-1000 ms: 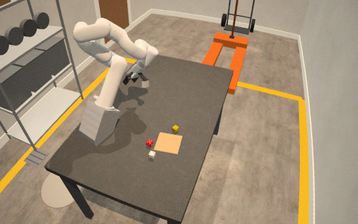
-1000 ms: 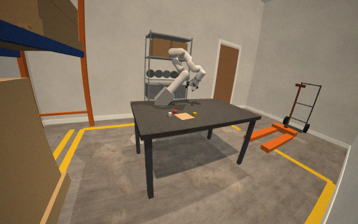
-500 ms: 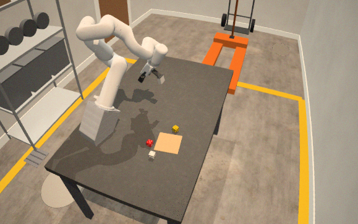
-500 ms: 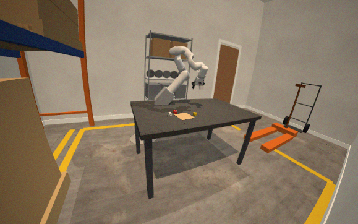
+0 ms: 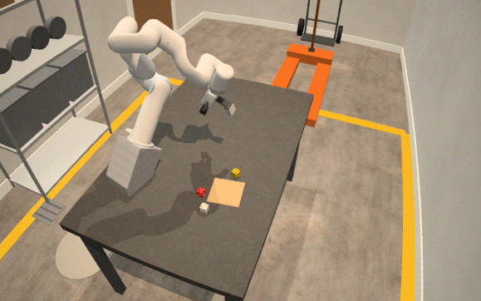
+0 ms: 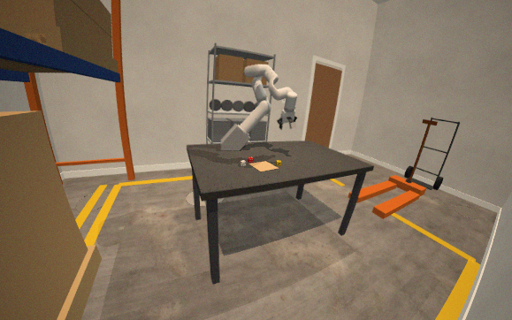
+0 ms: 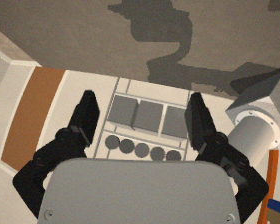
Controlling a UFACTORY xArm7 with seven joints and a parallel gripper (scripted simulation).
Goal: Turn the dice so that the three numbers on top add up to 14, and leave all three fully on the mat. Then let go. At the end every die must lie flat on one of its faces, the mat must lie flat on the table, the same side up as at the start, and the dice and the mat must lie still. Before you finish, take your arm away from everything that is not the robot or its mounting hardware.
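My gripper is now 17 cm short of the white die, 40 cm to the left of it and 21 cm above it. From my hand the other things lie so: mat: 21 cm ahead, 27 cm to the right, 23 cm below; then red die: 12 cm ahead, 33 cm to the right, 21 cm below; then yellow die: 21 cm ahead, 16 cm to the right, 21 cm below.
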